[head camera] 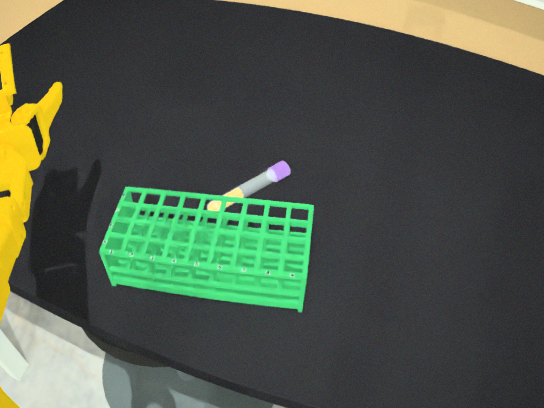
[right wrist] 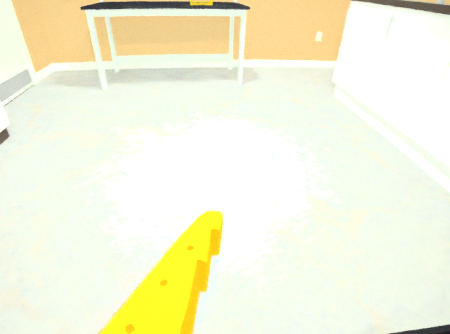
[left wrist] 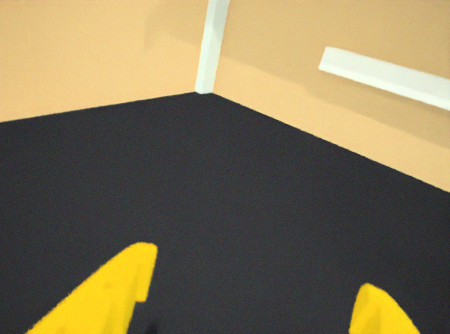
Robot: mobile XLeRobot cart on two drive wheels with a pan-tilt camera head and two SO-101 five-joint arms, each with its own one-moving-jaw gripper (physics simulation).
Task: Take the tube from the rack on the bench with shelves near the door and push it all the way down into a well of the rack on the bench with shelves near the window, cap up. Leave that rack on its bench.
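Frame: origin at the left arm's base, x ahead, y left, z up, level; metres.
Seen in the pictures: left hand, its tool point: [head camera: 12, 97] [left wrist: 152, 265]; right hand, its tool point: [right wrist: 221, 228].
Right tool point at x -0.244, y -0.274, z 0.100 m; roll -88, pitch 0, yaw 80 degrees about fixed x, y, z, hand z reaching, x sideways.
A point is followed by its place in that frame.
The tube [head camera: 256, 183] @(x 0.436, y 0.020, z 0.002 m) has a purple cap and yellow-orange contents. It slants at the back edge of the green rack [head camera: 207, 297] @(x 0.279, y 0.011, z -0.006 m), cap end beyond the rack at the upper right. Its rounded lower end shows through the rack's back openings; whether it lies on the bench or leans on the rack I cannot tell. The rack stands on the black bench top [head camera: 400, 200] @(x 0.487, y -0.144, z -0.013 m). My left gripper [head camera: 49, 104] [left wrist: 257, 265] is partly open and empty, to the left of the rack and apart from the tube. My right gripper [right wrist: 218, 220] is fully open, one notched jaw showing over the floor.
In the right wrist view a distant black-topped bench [right wrist: 150, 6] @(x -2.913, y -0.724, z -0.019 m) with white legs bears a yellow object [right wrist: 201, 3] @(x -3.054, y -0.268, z 0.000 m), cut off at the top. White cabinets [right wrist: 400, 65] @(x -1.874, y 1.061, z -0.244 m) stand at the right. In the left wrist view a white post [left wrist: 210, 55] @(x 0.920, y 0.705, z 0.090 m) meets the bench's far corner.
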